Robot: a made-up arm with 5 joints. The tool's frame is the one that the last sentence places. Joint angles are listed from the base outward.
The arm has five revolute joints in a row. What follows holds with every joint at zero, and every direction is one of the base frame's.
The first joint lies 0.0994 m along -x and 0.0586 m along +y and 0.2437 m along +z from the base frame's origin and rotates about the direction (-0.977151, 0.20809, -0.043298), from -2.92 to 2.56 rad.
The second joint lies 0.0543 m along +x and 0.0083 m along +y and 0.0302 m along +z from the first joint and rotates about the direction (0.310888, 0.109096, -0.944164), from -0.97 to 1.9 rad.
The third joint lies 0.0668 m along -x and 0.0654 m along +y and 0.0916 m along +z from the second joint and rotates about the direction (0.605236, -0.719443, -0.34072), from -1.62 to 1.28 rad.
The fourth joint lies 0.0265 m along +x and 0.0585 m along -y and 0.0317 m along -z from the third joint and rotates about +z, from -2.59 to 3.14 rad.
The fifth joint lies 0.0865 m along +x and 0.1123 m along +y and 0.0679 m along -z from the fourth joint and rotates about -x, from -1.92 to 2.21 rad.
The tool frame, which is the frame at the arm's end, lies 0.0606 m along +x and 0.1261 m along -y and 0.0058 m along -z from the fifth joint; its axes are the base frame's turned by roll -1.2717, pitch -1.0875 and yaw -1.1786 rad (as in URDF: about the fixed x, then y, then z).
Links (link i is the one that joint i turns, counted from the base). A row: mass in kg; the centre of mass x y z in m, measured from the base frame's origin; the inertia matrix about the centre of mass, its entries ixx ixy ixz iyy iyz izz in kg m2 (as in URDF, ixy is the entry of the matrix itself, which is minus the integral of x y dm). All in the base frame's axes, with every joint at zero. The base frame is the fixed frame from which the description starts. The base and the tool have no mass.
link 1: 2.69; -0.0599 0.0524 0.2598; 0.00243 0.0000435 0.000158 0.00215 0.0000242 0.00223
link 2: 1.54; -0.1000 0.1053 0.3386; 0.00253 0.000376 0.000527 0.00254 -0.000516 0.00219
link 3: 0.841; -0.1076 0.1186 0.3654; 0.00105 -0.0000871 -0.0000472 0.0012 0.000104 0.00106
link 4: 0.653; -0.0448 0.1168 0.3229; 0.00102 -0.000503 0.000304 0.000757 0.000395 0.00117
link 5: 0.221; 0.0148 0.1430 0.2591; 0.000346 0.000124 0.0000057 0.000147 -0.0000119 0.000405
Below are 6 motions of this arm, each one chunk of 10 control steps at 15 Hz.
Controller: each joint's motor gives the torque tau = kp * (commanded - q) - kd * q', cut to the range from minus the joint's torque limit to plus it. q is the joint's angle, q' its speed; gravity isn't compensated. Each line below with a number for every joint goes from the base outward.
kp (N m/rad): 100 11 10 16 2.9
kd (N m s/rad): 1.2 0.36 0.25 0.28 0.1
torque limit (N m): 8.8 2.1 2 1.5 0.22
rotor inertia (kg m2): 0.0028 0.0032 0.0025 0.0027 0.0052
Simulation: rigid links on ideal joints. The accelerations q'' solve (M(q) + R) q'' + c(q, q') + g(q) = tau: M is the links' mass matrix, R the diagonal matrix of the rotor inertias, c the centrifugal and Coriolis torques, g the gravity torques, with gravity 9.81 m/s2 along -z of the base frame. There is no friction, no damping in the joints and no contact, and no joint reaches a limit. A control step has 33 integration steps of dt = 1/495 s. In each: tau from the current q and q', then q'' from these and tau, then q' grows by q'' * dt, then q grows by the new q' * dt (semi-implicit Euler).
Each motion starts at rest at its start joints. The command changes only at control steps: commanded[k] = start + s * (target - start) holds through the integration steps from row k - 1 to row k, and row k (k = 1, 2, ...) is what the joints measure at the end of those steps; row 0 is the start. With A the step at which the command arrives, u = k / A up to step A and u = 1 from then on. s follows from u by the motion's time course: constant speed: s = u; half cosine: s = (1 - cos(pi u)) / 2; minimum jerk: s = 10 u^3 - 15 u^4 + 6 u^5; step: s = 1 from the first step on.
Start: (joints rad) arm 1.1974 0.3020 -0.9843 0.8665 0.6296
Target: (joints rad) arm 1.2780 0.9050 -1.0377 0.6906 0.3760
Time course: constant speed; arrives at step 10
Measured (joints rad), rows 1 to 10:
1: 1.2641 0.3745 -0.9778 0.8402 0.6192
2: 1.2570 0.4892 -0.9479 0.8089 0.5910
3: 1.2650 0.5431 -0.9664 0.8052 0.5699
4: 1.2762 0.5650 -0.9828 0.7875 0.5403
5: 1.2820 0.6134 -0.9897 0.7727 0.5082
6: 1.2916 0.6758 -0.9929 0.7553 0.4834
7: 1.2992 0.7306 -0.9978 0.7385 0.4601
8: 1.3074 0.7791 -1.0072 0.7235 0.4335
9: 1.3157 0.8286 -1.0151 0.7073 0.4049
10: 1.3237 0.8814 -1.0216 0.6909 0.3775

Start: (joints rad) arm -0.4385 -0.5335 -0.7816 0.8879 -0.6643
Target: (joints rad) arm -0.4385 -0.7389 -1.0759 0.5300 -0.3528
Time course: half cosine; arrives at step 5
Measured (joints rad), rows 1 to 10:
1: -0.4448 -0.6214 -0.7935 0.8264 -0.6578
2: -0.4498 -0.7334 -0.8849 0.7363 -0.6018
3: -0.4493 -0.7995 -0.9903 0.6262 -0.5036
4: -0.4500 -0.8337 -1.0505 0.5367 -0.4026
5: -0.4511 -0.8475 -1.0729 0.5146 -0.3547
6: -0.4510 -0.8444 -1.0737 0.5214 -0.3640
7: -0.4503 -0.8372 -1.0709 0.5195 -0.3812
8: -0.4504 -0.8360 -1.0697 0.5193 -0.3811
9: -0.4506 -0.8385 -1.0711 0.5197 -0.3757
10: -0.4507 -0.8397 -1.0715 0.5197 -0.3749

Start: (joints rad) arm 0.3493 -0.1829 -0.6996 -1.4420 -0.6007
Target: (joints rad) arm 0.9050 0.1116 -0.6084 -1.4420 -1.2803
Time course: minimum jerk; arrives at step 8
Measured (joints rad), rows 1 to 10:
1: 0.3890 -0.1820 -0.6896 -1.3973 -0.6259
2: 0.4422 -0.1583 -0.6817 -1.4025 -0.6919
3: 0.5564 -0.1021 -0.6705 -1.4011 -0.8008
4: 0.6921 -0.0169 -0.6496 -1.3987 -0.9522
5: 0.8186 0.0628 -0.6284 -1.4002 -1.1158
6: 0.9053 0.1160 -0.6112 -1.3998 -1.2423
7: 0.9398 0.1378 -0.6019 -1.3999 -1.3045
8: 0.9382 0.1367 -0.5994 -1.3998 -1.3111
9: 0.9383 0.1298 -0.5989 -1.3993 -1.3003
10: 0.9384 0.1303 -0.5994 -1.3998 -1.2964

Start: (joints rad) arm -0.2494 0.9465 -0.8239 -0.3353 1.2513
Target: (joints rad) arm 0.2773 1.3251 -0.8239 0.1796 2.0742
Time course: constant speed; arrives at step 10
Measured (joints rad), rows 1 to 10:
1: -0.1613 0.9740 -0.8351 -0.2972 1.2999
2: -0.1135 0.9824 -0.8412 -0.2376 1.4017
3: -0.0595 1.0266 -0.8417 -0.1864 1.5053
4: -0.0035 1.0671 -0.8367 -0.1385 1.5867
5: 0.0501 1.1015 -0.8378 -0.0857 1.6636
6: 0.1055 1.1339 -0.8388 -0.0342 1.7477
7: 0.1599 1.1668 -0.8384 0.0173 1.8344
8: 0.2143 1.2007 -0.8379 0.0687 1.9194
9: 0.2688 1.2338 -0.8373 0.1200 2.0029
10: 0.3231 1.2661 -0.8368 0.1716 2.0867

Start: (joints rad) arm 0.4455 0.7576 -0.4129 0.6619 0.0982
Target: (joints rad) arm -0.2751 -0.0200 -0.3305 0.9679 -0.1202
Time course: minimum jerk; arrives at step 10
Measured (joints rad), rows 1 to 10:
1: 0.4882 0.7224 -0.4114 0.6530 0.0824
2: 0.4289 0.6547 -0.4151 0.6754 0.0485
3: 0.3323 0.5862 -0.4056 0.7152 0.0293
4: 0.2168 0.4789 -0.3817 0.7540 0.0050
5: 0.0698 0.3338 -0.3664 0.8161 -0.0339
6: -0.0668 0.1666 -0.3579 0.8770 -0.0759
7: -0.1754 0.0132 -0.3535 0.9263 -0.1133
8: -0.2444 -0.0962 -0.3516 0.9582 -0.1401
9: -0.2704 -0.1457 -0.3510 0.9696 -0.1536
10: -0.2689 -0.1419 -0.3471 0.9665 -0.1552

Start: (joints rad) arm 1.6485 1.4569 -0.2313 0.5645 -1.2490
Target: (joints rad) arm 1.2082 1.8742 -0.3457 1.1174 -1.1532
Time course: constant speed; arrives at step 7
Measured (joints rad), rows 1 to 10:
1: 1.6122 1.4171 -0.2565 0.6894 -1.2472
2: 1.5469 1.3955 -0.3347 0.7882 -1.2624
3: 1.4849 1.4511 -0.3431 0.8585 -1.2562
4: 1.4211 1.5534 -0.3282 0.9193 -1.2287
5: 1.3568 1.6335 -0.3340 0.9917 -1.2025
6: 1.2975 1.6765 -0.3563 1.0722 -1.1886
7: 1.2373 1.7140 -0.3774 1.1526 -1.1800
8: 1.2486 1.7442 -0.3745 1.1364 -1.1878
9: 1.2575 1.7224 -0.3408 1.1220 -1.1759
10: 1.2526 1.7130 -0.3623 1.1360 -1.1671

